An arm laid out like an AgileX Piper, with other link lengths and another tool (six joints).
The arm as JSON. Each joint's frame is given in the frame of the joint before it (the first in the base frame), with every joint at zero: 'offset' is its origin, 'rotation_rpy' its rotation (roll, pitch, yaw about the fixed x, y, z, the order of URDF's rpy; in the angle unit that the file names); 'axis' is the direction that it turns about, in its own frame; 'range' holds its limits. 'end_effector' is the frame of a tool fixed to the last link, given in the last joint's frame.
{
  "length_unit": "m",
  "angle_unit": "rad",
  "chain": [
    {
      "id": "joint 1",
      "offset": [
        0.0,
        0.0,
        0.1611
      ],
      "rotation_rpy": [
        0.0,
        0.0,
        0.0
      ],
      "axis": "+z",
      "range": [
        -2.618,
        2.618
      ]
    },
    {
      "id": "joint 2",
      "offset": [
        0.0,
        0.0,
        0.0
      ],
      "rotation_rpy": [
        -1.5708,
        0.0,
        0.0
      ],
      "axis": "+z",
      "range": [
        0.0,
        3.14
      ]
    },
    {
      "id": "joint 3",
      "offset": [
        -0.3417,
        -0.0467,
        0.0
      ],
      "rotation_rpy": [
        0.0,
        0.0,
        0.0
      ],
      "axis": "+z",
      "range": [
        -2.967,
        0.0
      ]
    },
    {
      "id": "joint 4",
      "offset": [
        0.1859,
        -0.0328,
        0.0
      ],
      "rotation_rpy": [
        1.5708,
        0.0,
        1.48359
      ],
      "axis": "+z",
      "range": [
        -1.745,
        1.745
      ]
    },
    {
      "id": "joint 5",
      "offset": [
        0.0,
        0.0,
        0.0
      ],
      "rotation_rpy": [
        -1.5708,
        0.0,
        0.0
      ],
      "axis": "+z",
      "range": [
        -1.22,
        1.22
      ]
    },
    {
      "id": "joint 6",
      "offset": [
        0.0,
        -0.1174,
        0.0
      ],
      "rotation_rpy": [
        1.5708,
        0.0,
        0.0
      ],
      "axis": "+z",
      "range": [
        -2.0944,
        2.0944
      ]
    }
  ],
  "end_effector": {
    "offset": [
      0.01,
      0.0,
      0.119
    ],
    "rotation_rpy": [
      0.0,
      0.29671,
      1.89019
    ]
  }
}
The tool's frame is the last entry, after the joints.
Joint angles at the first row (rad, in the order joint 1, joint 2, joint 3, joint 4, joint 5, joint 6):
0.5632 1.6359 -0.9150 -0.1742 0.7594 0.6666
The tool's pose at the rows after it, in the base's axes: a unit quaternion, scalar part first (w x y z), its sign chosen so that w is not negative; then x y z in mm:
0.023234 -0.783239 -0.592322 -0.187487 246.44 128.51 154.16
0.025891 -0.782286 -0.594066 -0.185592 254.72 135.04 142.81
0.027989 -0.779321 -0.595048 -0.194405 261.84 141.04 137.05
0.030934 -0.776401 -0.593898 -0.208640 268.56 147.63 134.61
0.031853 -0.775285 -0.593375 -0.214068 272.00 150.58 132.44
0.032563 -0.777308 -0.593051 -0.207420 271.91 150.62 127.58
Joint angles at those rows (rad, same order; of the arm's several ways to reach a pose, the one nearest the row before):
0.5632 1.7098 -0.9461 -0.1742 0.7530 0.6666
0.5632 1.7575 -0.9532 -0.1742 0.7158 0.6666
0.5632 1.7808 -0.9532 -0.1742 0.6742 0.6666
0.5633 1.7928 -0.9532 -0.1696 0.6330 0.6666
0.5633 1.8022 -0.9532 -0.1696 0.6126 0.6686
0.5633 1.8181 -0.9532 -0.1696 0.6108 0.6710

